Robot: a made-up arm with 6 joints. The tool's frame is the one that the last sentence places.
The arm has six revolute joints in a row. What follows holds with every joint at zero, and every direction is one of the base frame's.
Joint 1 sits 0.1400 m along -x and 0.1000 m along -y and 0.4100 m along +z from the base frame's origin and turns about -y.
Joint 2 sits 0.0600 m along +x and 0.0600 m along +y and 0.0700 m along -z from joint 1 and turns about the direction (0.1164, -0.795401, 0.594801).
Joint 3 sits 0.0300 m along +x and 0.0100 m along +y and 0.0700 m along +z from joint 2 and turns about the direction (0.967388, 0.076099, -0.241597).
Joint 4 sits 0.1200 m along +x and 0.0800 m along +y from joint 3 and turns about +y.
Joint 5 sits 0.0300 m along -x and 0.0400 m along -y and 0.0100 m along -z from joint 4 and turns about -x.
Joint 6 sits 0.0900 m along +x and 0.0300 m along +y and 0.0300 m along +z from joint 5 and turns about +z.
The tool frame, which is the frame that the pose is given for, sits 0.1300 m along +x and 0.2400 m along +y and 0.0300 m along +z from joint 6; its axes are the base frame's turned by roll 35.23, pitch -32.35 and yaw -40.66 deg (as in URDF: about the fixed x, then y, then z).
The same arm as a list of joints. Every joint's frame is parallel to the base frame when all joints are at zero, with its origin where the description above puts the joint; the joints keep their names.
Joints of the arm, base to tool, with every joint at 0 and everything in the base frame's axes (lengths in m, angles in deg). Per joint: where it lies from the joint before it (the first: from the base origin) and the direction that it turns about. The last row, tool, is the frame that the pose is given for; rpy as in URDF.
joint 1: axis 0 -1 0 xyz -0.14 -0.1 0.41
joint 2: axis 0.1164 -0.795401 0.594801 xyz 0.06 0.06 -0.07
joint 3: axis 0.967388 0.076099 -0.241597 xyz 0.03 0.01 0.07
joint 4: axis 0 1 0 xyz 0.12 0.08 0
joint 5: axis -1 0 0 xyz -0.03 -0.04 -0.01
joint 6: axis 0 0 1 xyz 0.09 0.03 0.03
tool: xyz 0.13 0.24 0.03 rpy 35.23 -32.35 -40.66

